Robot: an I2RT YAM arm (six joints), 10 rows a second.
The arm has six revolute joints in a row. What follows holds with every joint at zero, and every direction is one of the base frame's.
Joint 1 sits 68 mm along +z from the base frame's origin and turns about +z.
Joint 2 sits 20 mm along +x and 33.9 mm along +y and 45.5 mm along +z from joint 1 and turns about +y.
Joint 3 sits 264 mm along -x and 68.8 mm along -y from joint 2 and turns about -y.
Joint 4 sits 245 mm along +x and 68.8 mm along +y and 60 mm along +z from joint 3 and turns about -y.
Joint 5 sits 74 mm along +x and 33.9 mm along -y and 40.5 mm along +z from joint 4 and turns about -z.
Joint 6 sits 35.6 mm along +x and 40.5 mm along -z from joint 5 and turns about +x.
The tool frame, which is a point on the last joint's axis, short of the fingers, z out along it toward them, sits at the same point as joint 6; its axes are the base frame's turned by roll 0, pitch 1.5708 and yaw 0 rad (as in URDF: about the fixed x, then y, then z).
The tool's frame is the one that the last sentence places.
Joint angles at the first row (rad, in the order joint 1, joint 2, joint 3, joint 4, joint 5, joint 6):
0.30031 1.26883 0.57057 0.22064 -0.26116 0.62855
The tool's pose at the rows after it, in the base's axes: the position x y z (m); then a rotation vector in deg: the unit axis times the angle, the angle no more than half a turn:
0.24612 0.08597 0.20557 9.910 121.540 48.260
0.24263 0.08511 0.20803 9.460 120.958 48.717
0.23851 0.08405 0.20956 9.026 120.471 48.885
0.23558 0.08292 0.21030 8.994 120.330 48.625
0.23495 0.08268 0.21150 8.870 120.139 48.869
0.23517 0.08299 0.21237 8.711 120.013 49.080
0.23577 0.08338 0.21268 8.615 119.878 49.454
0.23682 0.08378 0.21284 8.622 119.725 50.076
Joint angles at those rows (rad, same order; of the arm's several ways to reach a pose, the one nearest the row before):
0.29969 1.24962 0.55942 0.22378 -0.26946 0.62905
0.29973 1.22701 0.55133 0.22036 -0.27529 0.62822
0.30022 1.20295 0.53983 0.21652 -0.27762 0.62533
0.29980 1.18563 0.53240 0.20820 -0.27440 0.62282
0.29915 1.17977 0.53259 0.20596 -0.27793 0.62333
0.29972 1.17952 0.53498 0.20611 -0.28050 0.62362
0.29990 1.18246 0.53649 0.21087 -0.28491 0.62587
0.29918 1.18798 0.53842 0.21867 -0.29229 0.63109

